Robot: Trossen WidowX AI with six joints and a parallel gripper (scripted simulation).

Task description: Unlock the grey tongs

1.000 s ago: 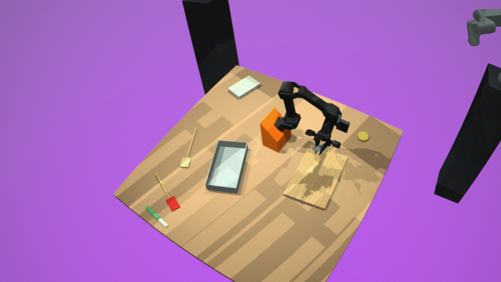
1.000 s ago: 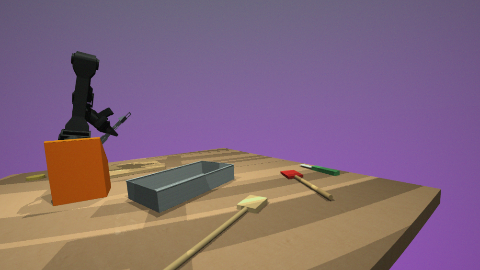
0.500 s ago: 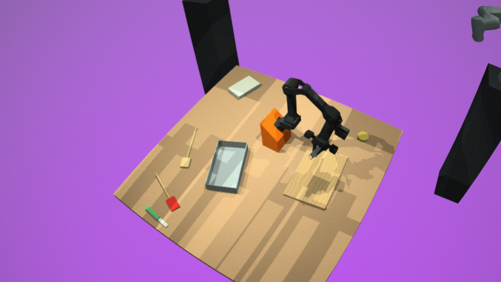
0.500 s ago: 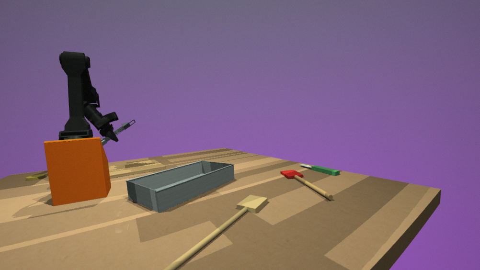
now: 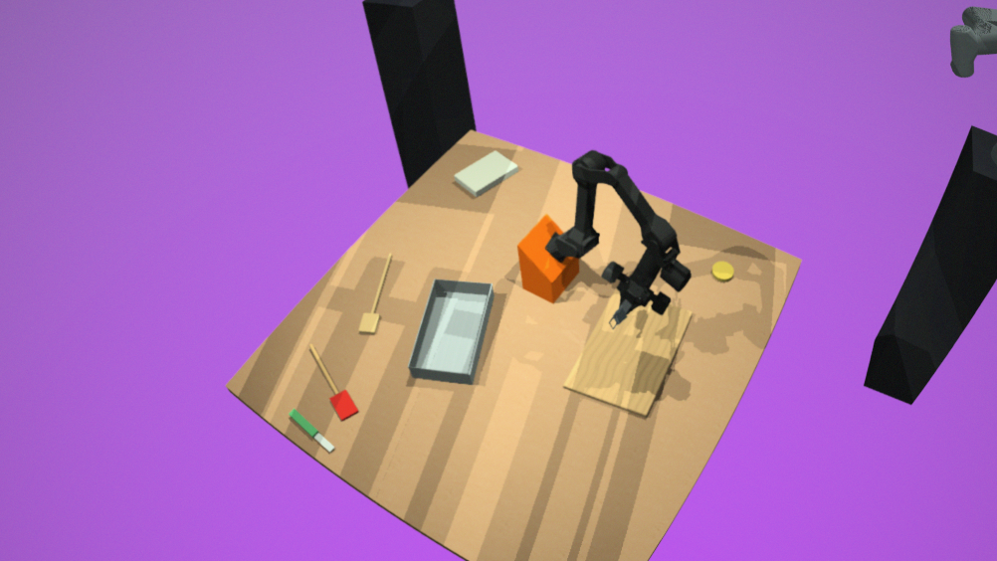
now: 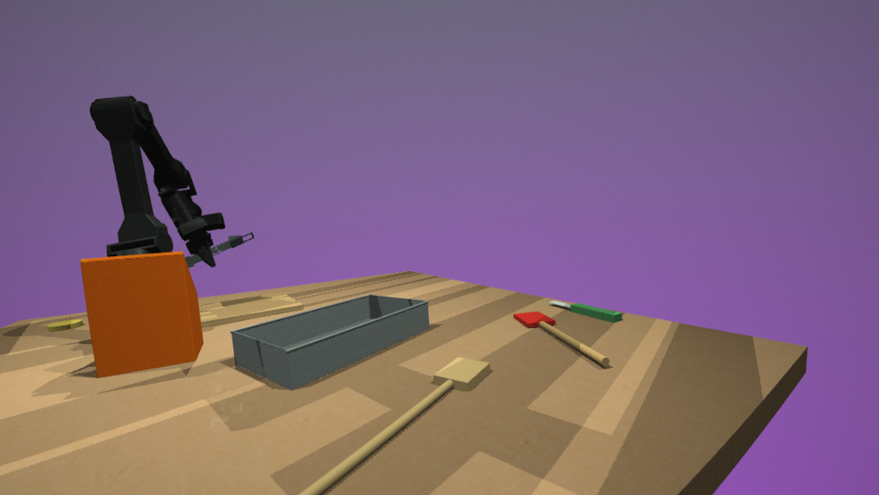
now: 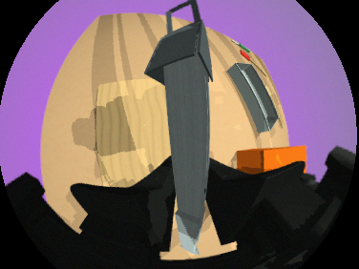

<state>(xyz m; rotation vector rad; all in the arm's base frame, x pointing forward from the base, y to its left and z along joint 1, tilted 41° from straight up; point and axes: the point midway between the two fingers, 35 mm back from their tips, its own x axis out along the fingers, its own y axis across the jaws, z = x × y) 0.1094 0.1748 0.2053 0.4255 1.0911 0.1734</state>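
Now: gripper tip 13 cm above the wooden board, 4 cm to the right of it and 1 cm short of it. Round my gripper tip: grey roasting tin (42 cm to the right, 18 cm ahead, 11 cm below); then red spatula (63 cm to the right, 50 cm ahead, 13 cm below); then white block (69 cm to the right, 42 cm behind, 12 cm below).
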